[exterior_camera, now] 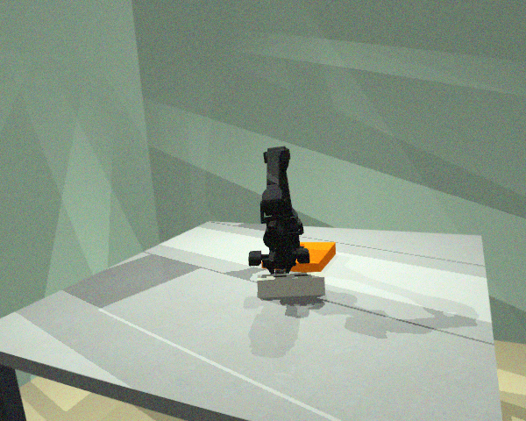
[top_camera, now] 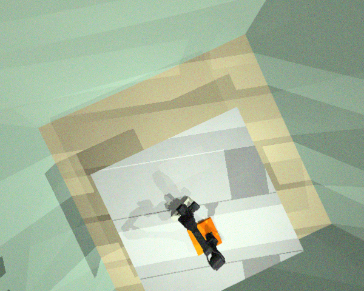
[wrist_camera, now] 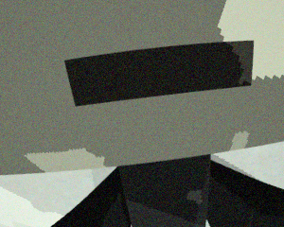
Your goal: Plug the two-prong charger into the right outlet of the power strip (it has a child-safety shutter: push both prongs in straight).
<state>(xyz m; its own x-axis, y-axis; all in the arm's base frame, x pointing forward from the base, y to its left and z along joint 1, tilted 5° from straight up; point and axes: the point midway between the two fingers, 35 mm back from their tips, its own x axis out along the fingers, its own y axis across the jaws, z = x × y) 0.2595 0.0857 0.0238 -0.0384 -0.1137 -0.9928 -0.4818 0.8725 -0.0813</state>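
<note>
Now: gripper tip 20 mm short of the black two-prong charger, 10 mm to the right of it and 10 mm below it.
</note>
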